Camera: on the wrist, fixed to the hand. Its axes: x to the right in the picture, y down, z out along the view.
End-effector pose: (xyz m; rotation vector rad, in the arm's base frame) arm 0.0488 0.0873 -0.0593 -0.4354 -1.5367 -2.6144
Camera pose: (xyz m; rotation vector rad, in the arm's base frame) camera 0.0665 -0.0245 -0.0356 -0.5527 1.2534 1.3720
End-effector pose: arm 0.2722 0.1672 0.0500 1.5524 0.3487 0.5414
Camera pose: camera 0.2038 0.2218 0.1256 1.0411 1.3971 -0.7580
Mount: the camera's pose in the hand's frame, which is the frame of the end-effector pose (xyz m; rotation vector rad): -0.0188 0.0790 -0.0824 0.2017 -0.0467 -1.5508
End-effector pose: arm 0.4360 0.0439 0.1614 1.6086 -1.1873 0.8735
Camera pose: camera 0.3534 0.1191 0.1914 2.0517 0.3307 -0.0979
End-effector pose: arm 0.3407 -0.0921 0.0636 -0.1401 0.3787 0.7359
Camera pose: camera 0.2508 -0.0669 -0.0047 -0.1779 0.1984 -0.8255
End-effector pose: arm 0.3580 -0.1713 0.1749 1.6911 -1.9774 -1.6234
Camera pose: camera 0.3644 -0.2232 0.2781 -2.1015 0.3048 0.8937
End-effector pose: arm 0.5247 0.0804 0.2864 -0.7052 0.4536 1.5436
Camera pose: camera 0.4602 0.0035 0.2289 -0.5798 -0.0545 0.0448
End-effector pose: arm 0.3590 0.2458 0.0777 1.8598 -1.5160 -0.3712
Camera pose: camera 0.3460 0.2853 0.1856 2.8480 0.1990 -0.9255
